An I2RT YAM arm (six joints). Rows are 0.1 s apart.
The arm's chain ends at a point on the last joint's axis. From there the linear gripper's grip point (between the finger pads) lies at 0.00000 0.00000 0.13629 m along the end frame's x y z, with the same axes.
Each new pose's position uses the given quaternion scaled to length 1; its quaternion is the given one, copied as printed.
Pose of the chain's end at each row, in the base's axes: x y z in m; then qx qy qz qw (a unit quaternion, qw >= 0):
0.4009 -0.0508 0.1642 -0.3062 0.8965 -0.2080 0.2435
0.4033 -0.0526 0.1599 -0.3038 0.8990 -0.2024 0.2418
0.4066 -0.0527 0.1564 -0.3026 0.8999 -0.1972 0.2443
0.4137 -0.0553 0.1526 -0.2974 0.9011 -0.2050 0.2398
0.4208 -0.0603 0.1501 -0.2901 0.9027 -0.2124 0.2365
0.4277 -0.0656 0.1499 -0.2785 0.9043 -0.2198 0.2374
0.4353 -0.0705 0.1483 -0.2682 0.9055 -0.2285 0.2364
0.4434 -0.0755 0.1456 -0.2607 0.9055 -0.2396 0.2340
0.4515 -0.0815 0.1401 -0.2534 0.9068 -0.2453 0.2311
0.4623 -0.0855 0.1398 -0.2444 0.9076 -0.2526 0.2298
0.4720 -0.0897 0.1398 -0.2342 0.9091 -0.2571 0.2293
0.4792 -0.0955 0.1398 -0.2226 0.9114 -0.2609 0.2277
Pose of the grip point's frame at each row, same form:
0.4778 -0.0813 0.0559 -0.3062 0.8965 -0.2080 0.2435
0.4793 -0.0822 0.0507 -0.3038 0.8990 -0.2024 0.2418
0.4828 -0.0809 0.0470 -0.3026 0.8999 -0.1972 0.2443
0.4892 -0.0862 0.0434 -0.2974 0.9011 -0.2050 0.2398
0.4958 -0.0939 0.0414 -0.2901 0.9027 -0.2124 0.2365
0.5029 -0.1018 0.0421 -0.2785 0.9043 -0.2198 0.2374
0.5104 -0.1096 0.0415 -0.2682 0.9055 -0.2285 0.2364
0.5182 -0.1180 0.0399 -0.2607 0.9055 -0.2396 0.2340
0.5256 -0.1262 0.0348 -0.2534 0.9068 -0.2453 0.2311
0.5360 -0.1327 0.0353 -0.2444 0.9076 -0.2526 0.2298
0.5452 -0.1388 0.0359 -0.2342 0.9091 -0.2571 0.2293
0.5516 -0.1465 0.0362 -0.2226 0.9114 -0.2609 0.2277

